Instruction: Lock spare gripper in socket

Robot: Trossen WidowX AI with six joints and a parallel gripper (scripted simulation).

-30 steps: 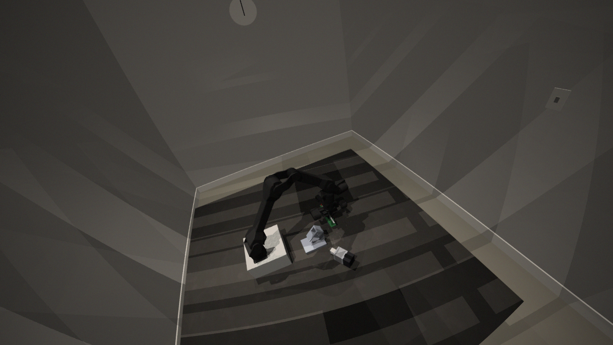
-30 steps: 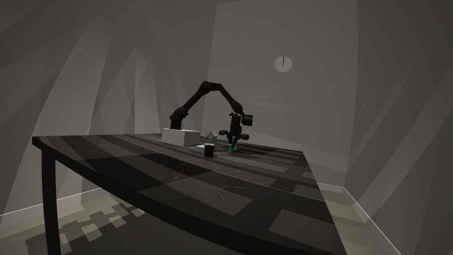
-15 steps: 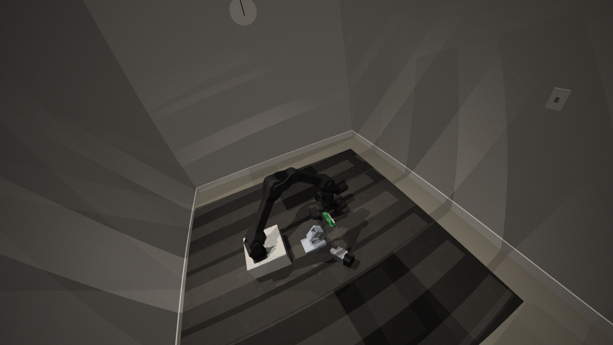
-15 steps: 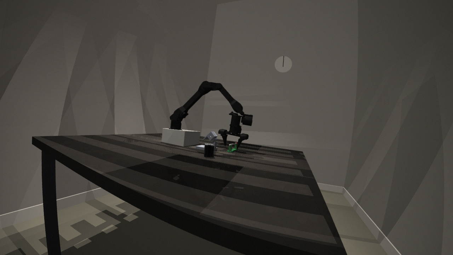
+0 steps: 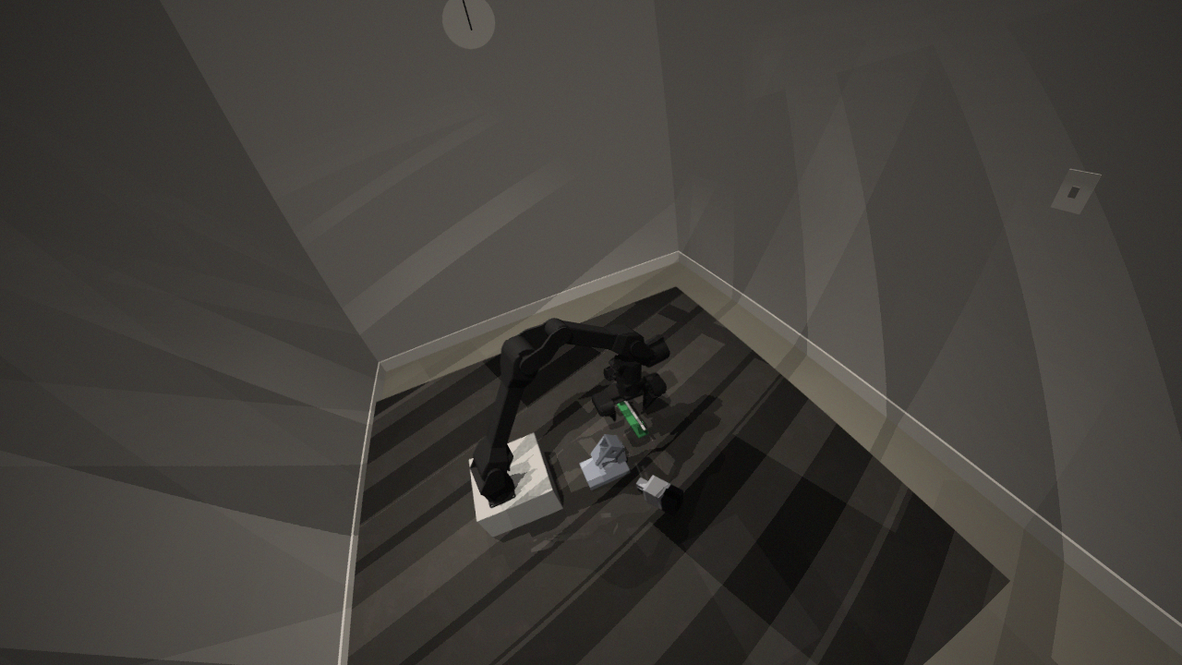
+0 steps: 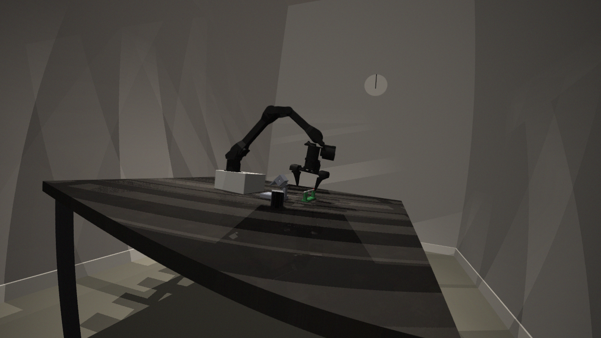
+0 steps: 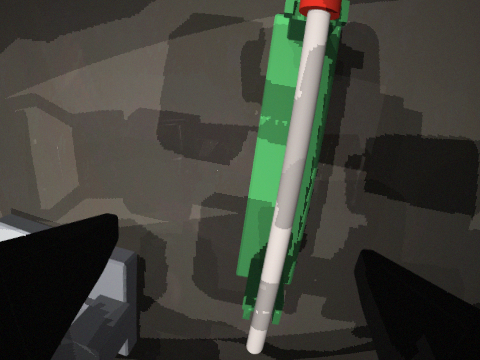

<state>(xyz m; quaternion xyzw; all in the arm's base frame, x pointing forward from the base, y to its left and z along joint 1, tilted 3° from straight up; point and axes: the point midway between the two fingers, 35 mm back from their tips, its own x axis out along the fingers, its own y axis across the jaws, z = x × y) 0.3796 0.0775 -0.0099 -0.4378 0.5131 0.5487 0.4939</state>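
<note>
The green cradle lies 3 cm below my gripper tip, 2 cm to the left of it and 1 cm ahead of it. Round my gripper tip: spare gripper (22 cm to the right, 4 cm behind, 3 cm below); then grey mount (10 cm behind, 8 cm to the right).
</note>
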